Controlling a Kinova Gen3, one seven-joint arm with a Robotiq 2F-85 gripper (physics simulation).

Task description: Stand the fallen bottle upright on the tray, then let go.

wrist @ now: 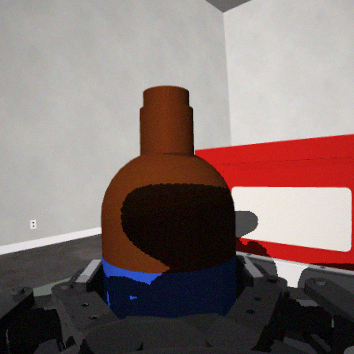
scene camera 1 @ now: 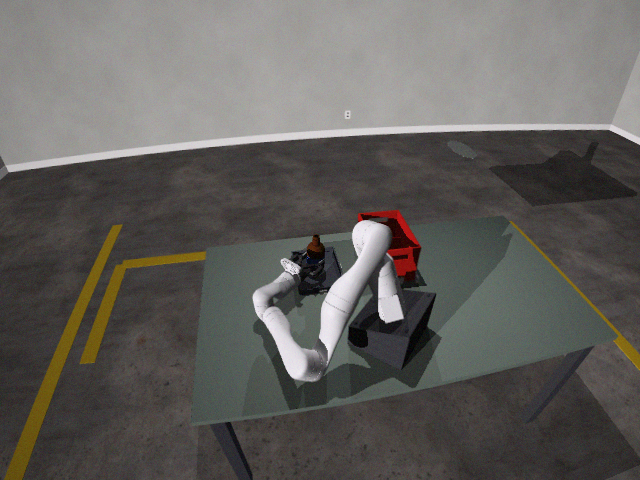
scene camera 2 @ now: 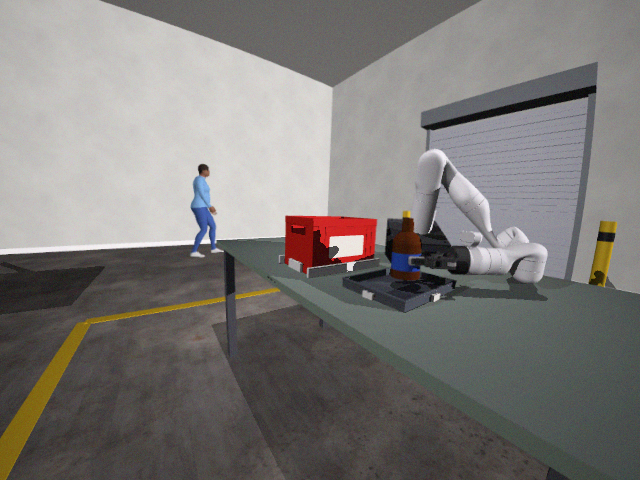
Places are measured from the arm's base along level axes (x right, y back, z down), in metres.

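Where they show: gripper, fingertip midpoint: (wrist: pixel 169 274) (scene camera 1: pixel 316 256) (scene camera 2: pixel 405 257); arm's base, link origin: (scene camera 1: pixel 392 312) (scene camera 2: pixel 418 229).
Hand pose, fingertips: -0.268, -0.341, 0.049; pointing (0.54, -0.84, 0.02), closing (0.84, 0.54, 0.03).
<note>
Each offset is from my fingertips to the top centre of the thing, as dx, dy, dz. Level surfaces: height alone.
The brown bottle {+0.000, +0.002, -0.105} (scene camera 1: pixel 315 250) (scene camera 2: pixel 406 242) (wrist: pixel 166 210) with a blue label stands upright, neck up, over the inside of the dark tray {+0.005, -0.002, +0.060} (scene camera 1: pixel 316 290) (scene camera 2: pixel 382 297). In scene camera 2 its base is down behind the tray's near walls, at or very close to the tray floor; whether it touches cannot be told. My gripper (scene camera 1: pixel 314 262) (scene camera 2: pixel 413 261) (wrist: pixel 169 274) is level and shut on the bottle, with one finger on each side of the blue label. The wrist view does not show the bottle's base, and the fingers hide part of the label.
A red crate {+0.295, -0.074, -0.090} (scene camera 1: pixel 408 254) (scene camera 2: pixel 305 253) (wrist: pixel 280 172) stands close beside the tray. A dark box (scene camera 1: pixel 382 345) stands on the green table {dz +0.085} (scene camera 1: pixel 480 310) (scene camera 2: pixel 491 351) near the arm's base. A person (scene camera 2: pixel 201 193) is beyond the table. A yellow post (scene camera 2: pixel 605 255) stands behind the arm.
</note>
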